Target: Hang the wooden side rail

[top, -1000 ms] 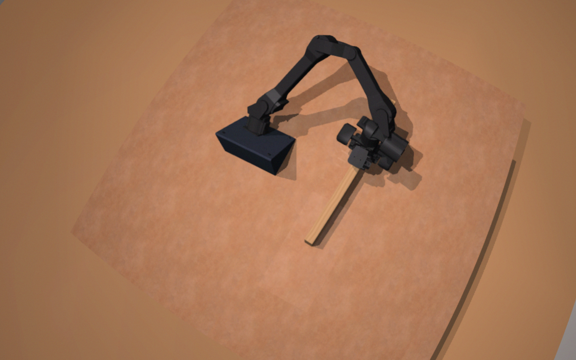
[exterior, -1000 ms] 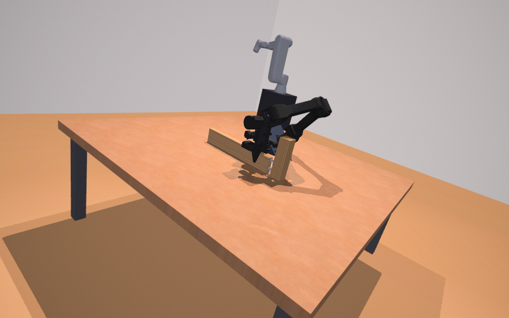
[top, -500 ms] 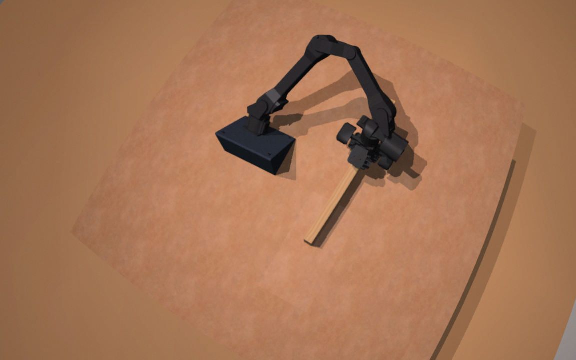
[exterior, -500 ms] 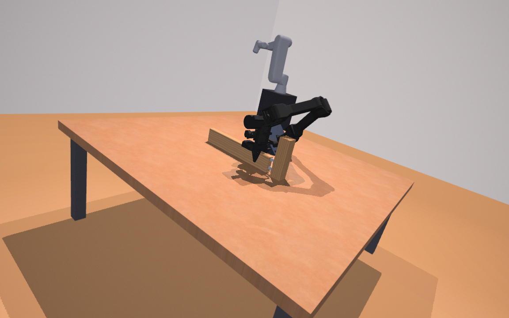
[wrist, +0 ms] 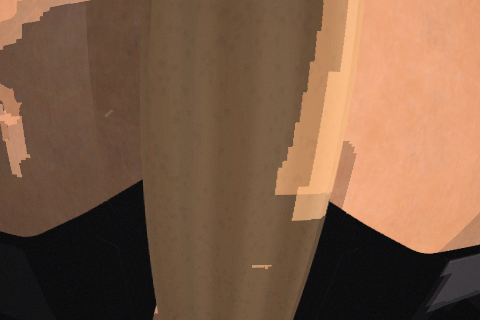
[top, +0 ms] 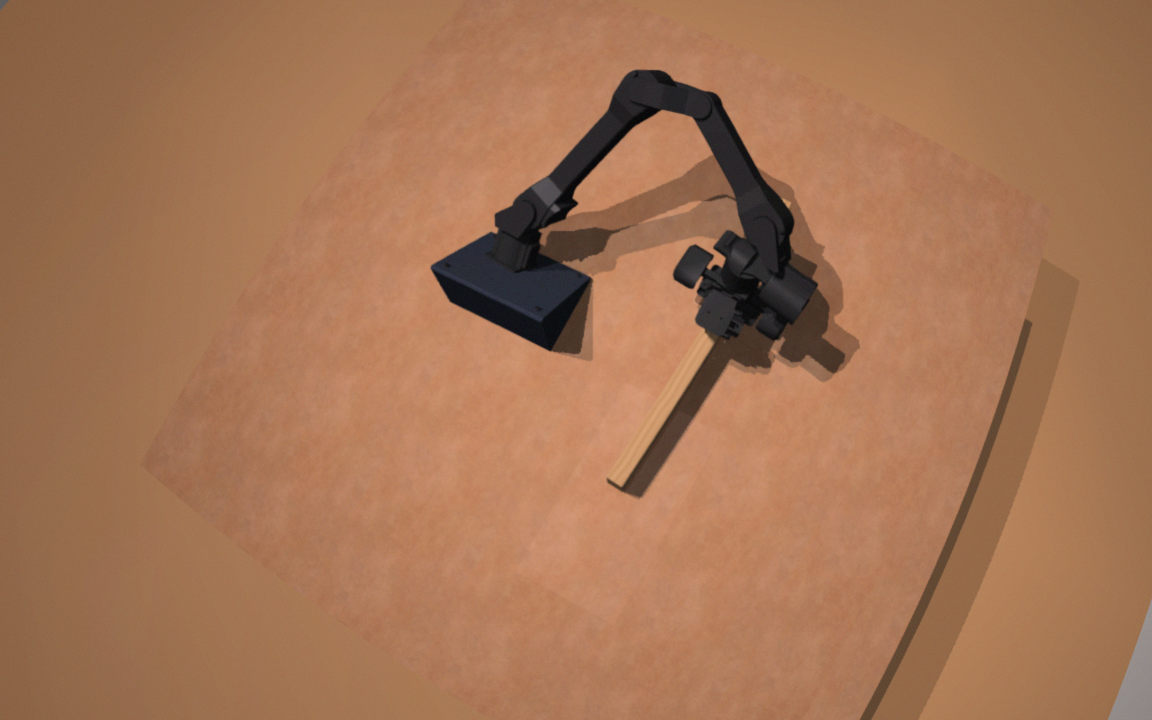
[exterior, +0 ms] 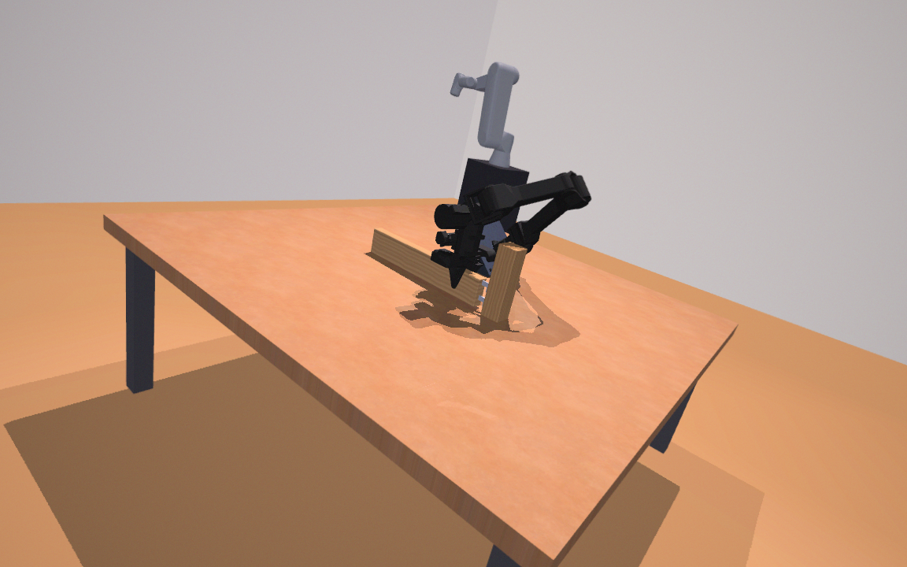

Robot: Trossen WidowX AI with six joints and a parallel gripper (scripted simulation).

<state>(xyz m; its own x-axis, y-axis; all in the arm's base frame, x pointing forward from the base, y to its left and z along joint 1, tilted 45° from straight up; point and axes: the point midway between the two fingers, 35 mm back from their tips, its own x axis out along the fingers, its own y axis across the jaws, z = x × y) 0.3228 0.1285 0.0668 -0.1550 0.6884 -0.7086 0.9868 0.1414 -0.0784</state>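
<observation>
Right now the wooden headboard post is 12 cm to the left of my gripper tip, 6 cm above it and 2 cm behind it.
</observation>
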